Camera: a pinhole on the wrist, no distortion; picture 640 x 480 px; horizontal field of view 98.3 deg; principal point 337.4 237.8 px. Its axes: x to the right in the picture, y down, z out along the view. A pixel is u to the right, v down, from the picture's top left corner.
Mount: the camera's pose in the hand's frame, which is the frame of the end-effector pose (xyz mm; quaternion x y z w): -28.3 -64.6 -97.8 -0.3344 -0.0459 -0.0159 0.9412
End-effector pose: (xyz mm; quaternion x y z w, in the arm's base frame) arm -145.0 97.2 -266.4 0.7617 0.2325 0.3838 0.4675
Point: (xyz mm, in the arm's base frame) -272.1 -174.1 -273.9
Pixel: 77 280
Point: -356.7 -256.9 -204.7
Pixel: 25 372
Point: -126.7 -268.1 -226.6
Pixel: 219 243
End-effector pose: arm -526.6 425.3 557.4 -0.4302 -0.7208 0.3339 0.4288
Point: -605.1 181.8 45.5
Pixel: 193 245
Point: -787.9 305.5 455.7
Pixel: 331 30
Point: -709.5 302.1 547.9
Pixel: outside the picture
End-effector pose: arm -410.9 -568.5 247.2 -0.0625 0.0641 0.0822 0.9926
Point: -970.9 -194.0 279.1
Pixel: 62 425
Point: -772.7 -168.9 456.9
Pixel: 213 318
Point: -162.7 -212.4 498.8
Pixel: 514 247
